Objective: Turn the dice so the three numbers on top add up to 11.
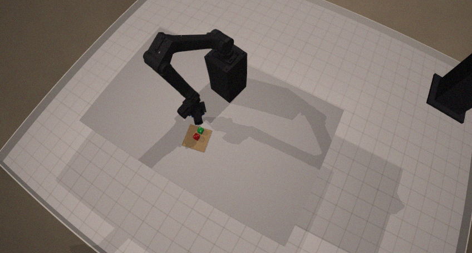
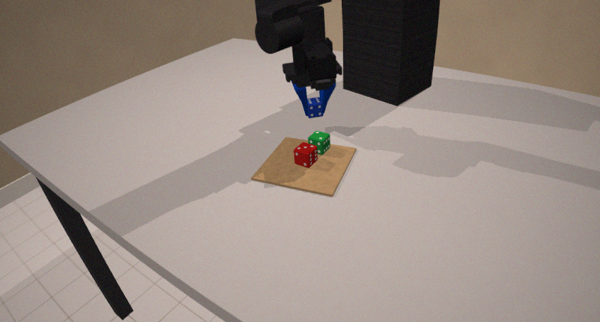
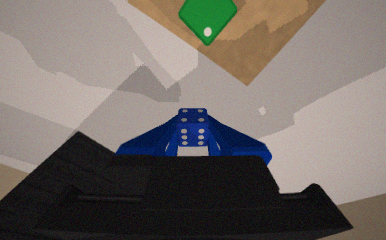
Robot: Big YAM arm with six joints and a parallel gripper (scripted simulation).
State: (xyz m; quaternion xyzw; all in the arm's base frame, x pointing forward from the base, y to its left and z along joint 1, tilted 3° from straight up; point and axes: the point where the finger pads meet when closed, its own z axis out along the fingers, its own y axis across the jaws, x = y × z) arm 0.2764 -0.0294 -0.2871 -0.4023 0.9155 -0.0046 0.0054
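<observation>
My hand is 11 cm short of the red die, 6 cm to the right of it and 2 cm above it. The rest, counted from my hand: tan mat: 11 cm ahead, 6 cm to the left, 4 cm below; green die: 7 cm ahead, 6 cm to the left, 2 cm below; blue die: right at my hand.
</observation>
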